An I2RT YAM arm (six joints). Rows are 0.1 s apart.
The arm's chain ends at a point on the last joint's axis. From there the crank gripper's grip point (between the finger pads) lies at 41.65 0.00 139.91 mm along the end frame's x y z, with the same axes.
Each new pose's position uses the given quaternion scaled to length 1; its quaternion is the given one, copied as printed.
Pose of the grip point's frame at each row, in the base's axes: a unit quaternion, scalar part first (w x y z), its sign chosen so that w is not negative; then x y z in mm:
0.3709, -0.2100, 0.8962, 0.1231, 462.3, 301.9, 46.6
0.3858, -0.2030, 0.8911, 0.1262, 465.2, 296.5, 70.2
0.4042, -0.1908, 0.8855, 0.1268, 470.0, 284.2, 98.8
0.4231, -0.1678, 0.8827, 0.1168, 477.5, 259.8, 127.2
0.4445, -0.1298, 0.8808, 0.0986, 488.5, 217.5, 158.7
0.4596, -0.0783, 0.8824, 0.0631, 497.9, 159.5, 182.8
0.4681, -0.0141, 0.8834, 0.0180, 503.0, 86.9, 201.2
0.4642, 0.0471, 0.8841, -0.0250, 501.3, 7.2, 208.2
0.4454, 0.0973, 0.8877, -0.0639, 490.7, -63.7, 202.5
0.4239, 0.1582, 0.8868, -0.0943, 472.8, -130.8, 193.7
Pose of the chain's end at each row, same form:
0.3709, -0.2100, 0.8962, 0.1231, 403.0, 261.1, 173.6
0.3858, -0.2030, 0.8911, 0.1262, 402.0, 254.1, 194.8
0.4042, -0.1908, 0.8855, 0.1268, 401.6, 241.0, 220.3
0.4231, -0.1678, 0.8827, 0.1168, 402.9, 219.3, 245.9
0.4445, -0.1298, 0.8808, 0.0986, 406.3, 182.9, 274.3
0.4596, -0.0783, 0.8824, 0.0631, 409.3, 137.2, 296.7
0.4681, -0.0141, 0.8834, 0.0180, 410.7, 80.9, 314.2
0.4642, 0.0471, 0.8841, -0.0250, 410.3, 17.0, 321.9
0.4454, 0.0973, 0.8877, -0.0639, 406.1, -40.5, 319.2
0.4239, 0.1582, 0.8868, -0.0943, 396.4, -97.0, 313.4

